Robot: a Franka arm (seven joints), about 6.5 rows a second.
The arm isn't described. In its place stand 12 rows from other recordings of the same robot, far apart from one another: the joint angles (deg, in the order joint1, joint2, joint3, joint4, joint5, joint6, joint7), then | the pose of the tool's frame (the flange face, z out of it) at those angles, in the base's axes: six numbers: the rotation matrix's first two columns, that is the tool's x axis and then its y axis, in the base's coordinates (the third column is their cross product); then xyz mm.
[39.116 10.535 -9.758 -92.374 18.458 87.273 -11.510] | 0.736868 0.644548 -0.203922 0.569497 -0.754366 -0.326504 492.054 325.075 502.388
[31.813 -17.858 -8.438 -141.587 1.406 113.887 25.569] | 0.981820 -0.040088 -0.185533 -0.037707 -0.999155 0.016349 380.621 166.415 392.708
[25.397 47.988 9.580 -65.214 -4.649 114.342 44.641] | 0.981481 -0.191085 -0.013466 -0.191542 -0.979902 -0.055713 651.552 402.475 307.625
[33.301 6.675 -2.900 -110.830 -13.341 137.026 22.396] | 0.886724 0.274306 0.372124 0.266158 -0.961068 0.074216 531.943 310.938 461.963
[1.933 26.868 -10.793 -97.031 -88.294 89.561 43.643] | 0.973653 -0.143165 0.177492 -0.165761 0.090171 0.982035 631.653 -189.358 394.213
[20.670 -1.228 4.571 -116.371 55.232 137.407 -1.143] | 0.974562 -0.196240 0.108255 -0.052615 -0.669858 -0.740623 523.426 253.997 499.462
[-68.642 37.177 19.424 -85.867 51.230 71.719 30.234] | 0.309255 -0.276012 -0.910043 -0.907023 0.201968 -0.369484 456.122 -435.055 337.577
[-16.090 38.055 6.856 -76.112 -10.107 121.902 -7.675] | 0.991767 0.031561 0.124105 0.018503 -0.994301 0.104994 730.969 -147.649 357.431
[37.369 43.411 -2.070 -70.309 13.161 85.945 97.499] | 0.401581 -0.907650 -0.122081 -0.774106 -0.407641 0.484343 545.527 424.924 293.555
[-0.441 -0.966 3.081 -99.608 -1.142 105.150 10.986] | 0.983413 -0.140174 0.115114 -0.140956 -0.990015 -0.001352 568.226 24.817 577.876
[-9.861 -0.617 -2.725 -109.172 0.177 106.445 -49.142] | 0.803443 0.594994 -0.021493 0.594341 -0.803649 -0.030108 540.124 -120.431 495.713
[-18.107 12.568 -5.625 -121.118 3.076 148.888 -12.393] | 0.940055 -0.219649 0.260867 -0.237698 -0.970541 0.039368 546.604 -239.834 338.335
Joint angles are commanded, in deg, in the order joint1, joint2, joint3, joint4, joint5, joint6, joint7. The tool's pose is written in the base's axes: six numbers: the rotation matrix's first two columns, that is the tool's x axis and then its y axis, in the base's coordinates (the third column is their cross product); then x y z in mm. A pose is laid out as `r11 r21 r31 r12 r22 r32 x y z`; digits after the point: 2 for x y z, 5 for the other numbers.
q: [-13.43 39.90 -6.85 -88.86 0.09 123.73 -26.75]
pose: 0.98505 0.13360 -0.10876 0.13753 -0.99006 0.02948 656.60 -230.07 234.86
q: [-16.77 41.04 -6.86 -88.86 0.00 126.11 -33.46]
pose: 0.97623 0.19470 -0.09526 0.19840 -0.97963 0.03105 644.51 -269.02 224.39
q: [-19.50 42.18 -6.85 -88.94 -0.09 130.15 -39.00]
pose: 0.96699 0.24727 -0.06156 0.25064 -0.96653 0.05472 635.74 -301.29 215.80
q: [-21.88 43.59 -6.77 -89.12 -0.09 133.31 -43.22]
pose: 0.95815 0.28249 -0.04637 0.28520 -0.95594 0.06954 624.77 -327.52 201.98
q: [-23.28 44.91 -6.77 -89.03 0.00 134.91 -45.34]
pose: 0.95427 0.29556 -0.04489 0.29820 -0.95171 0.07298 616.83 -342.80 188.97
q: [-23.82 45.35 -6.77 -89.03 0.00 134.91 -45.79]
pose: 0.95437 0.29419 -0.05126 0.29722 -0.95242 0.06758 612.55 -348.14 183.58
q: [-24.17 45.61 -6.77 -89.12 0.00 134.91 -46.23]
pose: 0.95363 0.29569 -0.05625 0.29896 -0.95218 0.06305 609.32 -351.40 179.75
